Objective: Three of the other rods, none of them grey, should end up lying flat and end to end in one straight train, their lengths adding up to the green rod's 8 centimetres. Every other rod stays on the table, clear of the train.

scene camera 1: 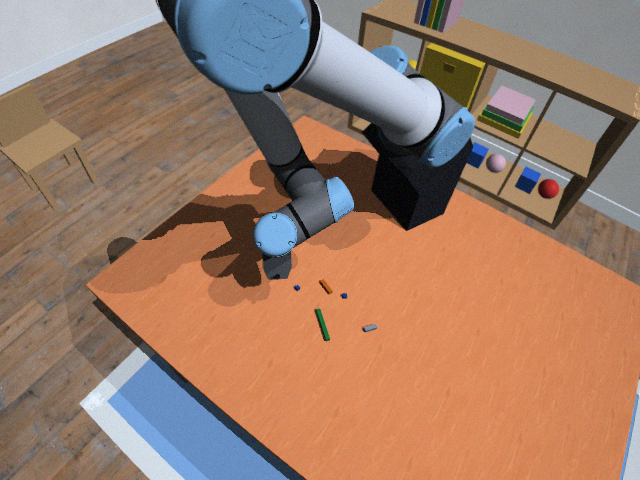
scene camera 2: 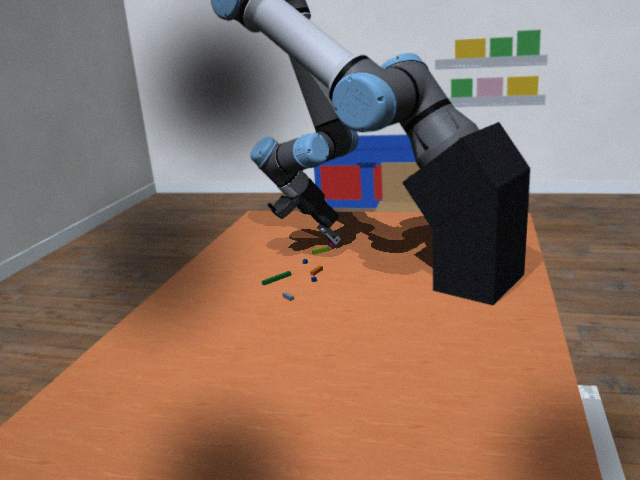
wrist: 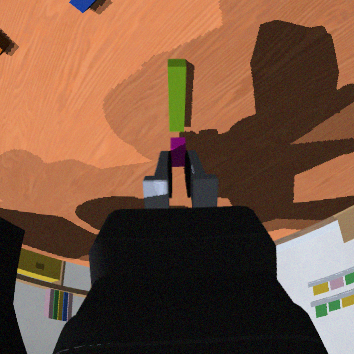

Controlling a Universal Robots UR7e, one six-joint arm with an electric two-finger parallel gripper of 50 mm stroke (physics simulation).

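Places are measured from the arm's base along level axes (x left, y back, z up), in metres.
Pixels of known places: gripper, fingertip midpoint: [scene camera 2: 336, 240] [wrist: 177, 164]; arm's base at its link origin: [scene camera 2: 450, 151].
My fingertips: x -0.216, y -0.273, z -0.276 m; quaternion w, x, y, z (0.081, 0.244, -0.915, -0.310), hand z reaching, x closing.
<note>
For each thing: its middle in the pictures, then the offset to it from my fingertips. Level surfaces: height alone.
- small purple rod at the middle of its body: [wrist: 177, 152] [scene camera 2: 333, 242] dz -0.003, dx +0.005, dy -0.009 m
- lime rod at the middle of its body: [wrist: 176, 97] [scene camera 2: 321, 250] dz -0.016, dx +0.024, dy -0.042 m
- green rod at the middle of its body: [scene camera 1: 322, 324] [scene camera 2: 276, 277] dz -0.016, dx +0.193, dy -0.142 m
- orange rod at the middle of its body: [scene camera 2: 316, 270] [scene camera 1: 326, 286] dz -0.016, dx +0.159, dy -0.046 m
- grey rod at the middle of its body: [scene camera 2: 288, 296] [scene camera 1: 370, 328] dz -0.016, dx +0.297, dy -0.103 m
- orange table at its surface level: dz -0.021 m
My gripper [scene camera 2: 332, 241] [wrist: 177, 164] is shut on a small purple rod [wrist: 178, 150] [scene camera 2: 331, 244]. The purple rod is in line with the near end of the lime rod [wrist: 177, 97] [scene camera 2: 321, 250], with a narrow gap showing between them in the wrist view; its height over the table is hard to tell. In scene camera 1 the arm hides the fingers, the purple rod and the lime rod. The green rod [scene camera 1: 322, 324] [scene camera 2: 276, 277] lies flat. An orange rod [scene camera 1: 325, 286] [scene camera 2: 316, 270] lies between two small blue rods, one [scene camera 1: 297, 287] [scene camera 2: 305, 261] and another [scene camera 1: 344, 295] [scene camera 2: 313, 279].
A grey rod [scene camera 1: 370, 328] [scene camera 2: 287, 296] lies apart, beside the green rod. The robot's black base block [scene camera 1: 413, 191] [scene camera 2: 465, 222] stands on the orange table [scene camera 1: 465, 335] [scene camera 2: 310, 387]. A shelf unit [scene camera 1: 496, 38] stands behind the table. The arm's shadow falls around the lime rod.
</note>
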